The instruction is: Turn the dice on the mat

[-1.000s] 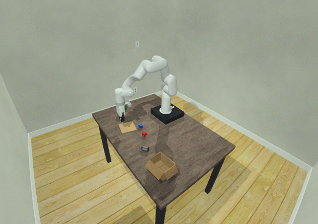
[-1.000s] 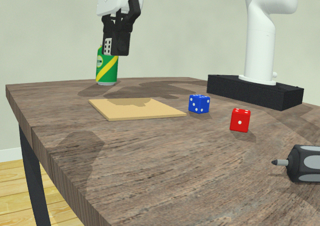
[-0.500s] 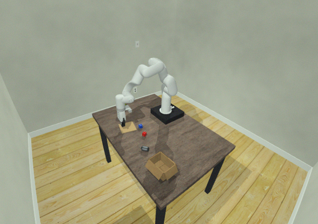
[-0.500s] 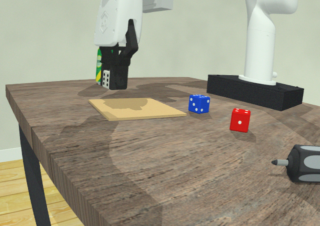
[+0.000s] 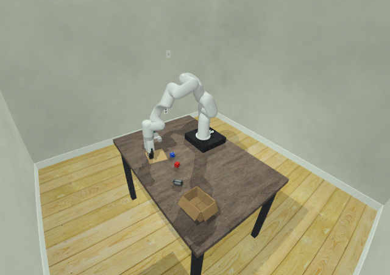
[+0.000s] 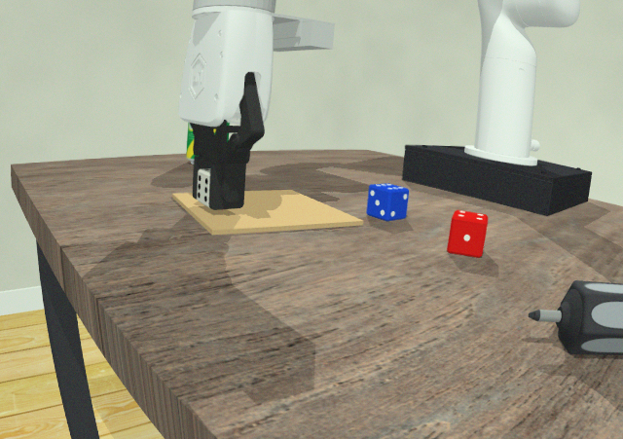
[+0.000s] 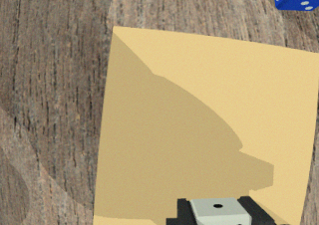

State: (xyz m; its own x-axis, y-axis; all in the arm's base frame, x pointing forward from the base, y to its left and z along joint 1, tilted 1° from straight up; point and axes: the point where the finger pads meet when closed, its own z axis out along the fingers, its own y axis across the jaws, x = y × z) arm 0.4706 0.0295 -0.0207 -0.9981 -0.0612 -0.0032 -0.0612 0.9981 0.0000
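The white die is 1 cm below my hand. Round my hand: red die (17 cm to the left, 14 cm behind, 1 cm below); then blue die (16 cm behind, 5 cm to the left, 1 cm below); then tan mat (4 cm behind, 3 cm below).
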